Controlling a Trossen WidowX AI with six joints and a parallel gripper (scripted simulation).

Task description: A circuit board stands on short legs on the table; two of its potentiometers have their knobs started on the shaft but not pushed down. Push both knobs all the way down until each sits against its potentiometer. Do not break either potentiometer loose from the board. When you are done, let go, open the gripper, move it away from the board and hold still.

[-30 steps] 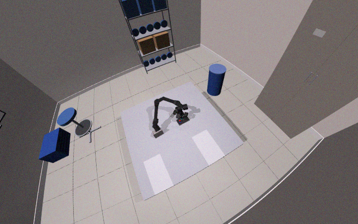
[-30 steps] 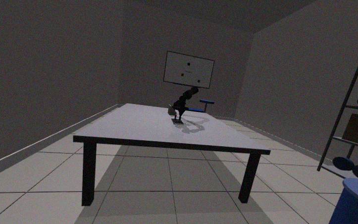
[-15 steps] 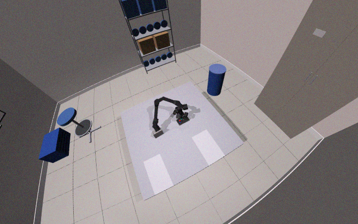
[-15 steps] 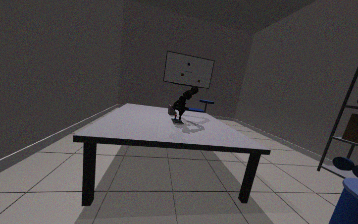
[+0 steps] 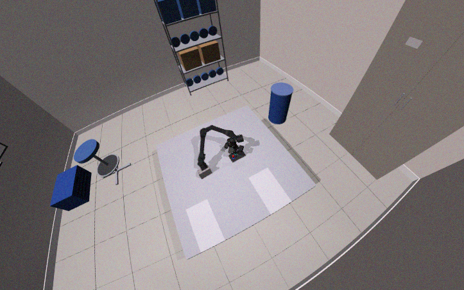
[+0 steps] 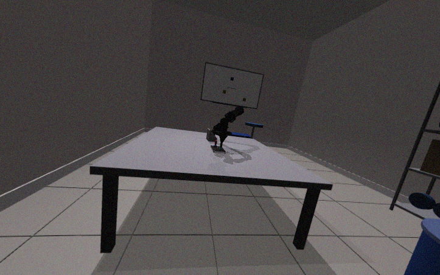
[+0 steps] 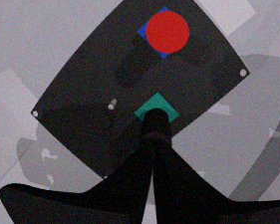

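Right now the black knob is 10 mm below my gripper tip. Also, from my gripper tip: red knob: 50 mm behind, 40 mm to the right, 10 mm below; teal potentiometer: 20 mm below.
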